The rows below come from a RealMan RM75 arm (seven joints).
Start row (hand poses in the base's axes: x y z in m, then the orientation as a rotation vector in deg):
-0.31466 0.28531 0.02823 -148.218 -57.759 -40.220
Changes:
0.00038 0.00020 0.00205 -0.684 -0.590 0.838
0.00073 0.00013 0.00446 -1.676 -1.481 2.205
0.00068 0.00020 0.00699 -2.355 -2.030 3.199
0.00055 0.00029 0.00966 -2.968 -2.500 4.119
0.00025 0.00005 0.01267 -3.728 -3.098 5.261
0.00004 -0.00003 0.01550 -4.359 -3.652 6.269
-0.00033 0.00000 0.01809 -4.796 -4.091 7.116
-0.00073 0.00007 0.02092 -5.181 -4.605 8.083
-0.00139 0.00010 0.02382 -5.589 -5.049 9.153
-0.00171 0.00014 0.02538 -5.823 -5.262 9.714
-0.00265 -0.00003 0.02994 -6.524 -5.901 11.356
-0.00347 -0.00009 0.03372 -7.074 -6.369 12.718
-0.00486 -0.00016 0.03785 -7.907 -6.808 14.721
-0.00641 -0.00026 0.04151 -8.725 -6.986 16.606
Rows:
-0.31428 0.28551 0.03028 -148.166 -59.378 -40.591
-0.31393 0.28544 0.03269 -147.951 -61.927 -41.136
-0.31398 0.28551 0.03522 -147.746 -63.729 -41.406
-0.31411 0.28560 0.03789 -147.532 -65.377 -41.606
-0.31441 0.28536 0.04090 -147.242 -67.429 -41.871
-0.31462 0.28528 0.04373 -146.928 -69.225 -42.149
-0.31499 0.28531 0.04632 -146.578 -70.665 -42.376
-0.31539 0.28538 0.04915 -146.068 -72.237 -42.687
-0.31605 0.28541 0.05205 -145.490 -73.923 -42.861
-0.31637 0.28545 0.05361 -145.200 -74.813 -42.917
-0.31731 0.28528 0.05817 -144.333 -77.430 -43.089
-0.31813 0.28522 0.06195 -143.569 -79.553 -43.149
-0.31952 0.28515 0.06608 -142.460 -82.603 -42.872
-0.32107 0.28505 0.06974 -141.435 -85.407 -42.260

